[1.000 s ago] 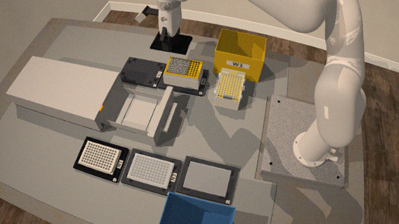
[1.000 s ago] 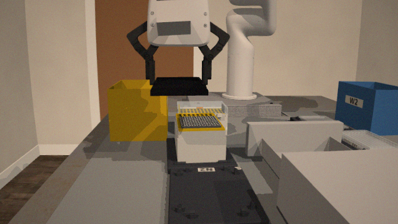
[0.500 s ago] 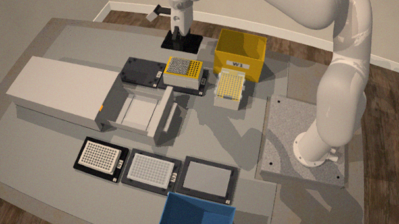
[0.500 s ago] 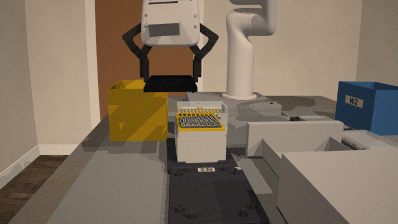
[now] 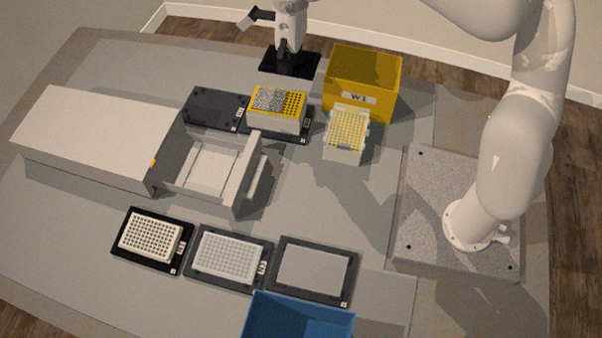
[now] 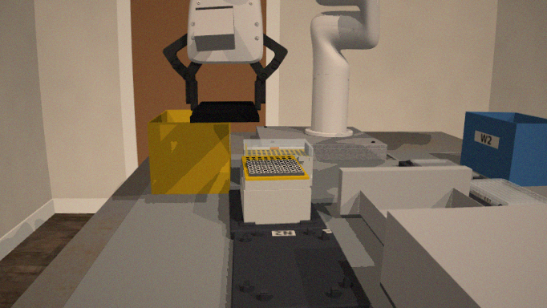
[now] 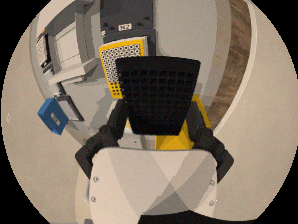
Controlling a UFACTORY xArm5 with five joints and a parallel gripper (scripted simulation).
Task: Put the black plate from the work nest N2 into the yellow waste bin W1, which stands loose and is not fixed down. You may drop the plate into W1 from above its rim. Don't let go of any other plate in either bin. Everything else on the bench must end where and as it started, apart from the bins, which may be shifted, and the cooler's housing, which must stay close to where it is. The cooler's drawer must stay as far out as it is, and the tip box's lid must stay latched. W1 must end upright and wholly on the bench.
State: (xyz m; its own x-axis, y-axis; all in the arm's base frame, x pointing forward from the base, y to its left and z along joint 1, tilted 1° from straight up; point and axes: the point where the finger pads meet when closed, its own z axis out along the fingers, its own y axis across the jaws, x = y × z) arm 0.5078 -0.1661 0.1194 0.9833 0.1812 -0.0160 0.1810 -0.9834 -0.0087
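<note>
Now: the yellow-topped tip box 100 mm below my hand and 60 mm to the left of it. From my hand the other things lie so: work nest N2: 170 mm ahead, 150 mm below, 100 mm to the left; then black plate: 10 mm below; then yellow waste bin W1: 160 mm behind, 120 mm below, 90 mm to the right.
</note>
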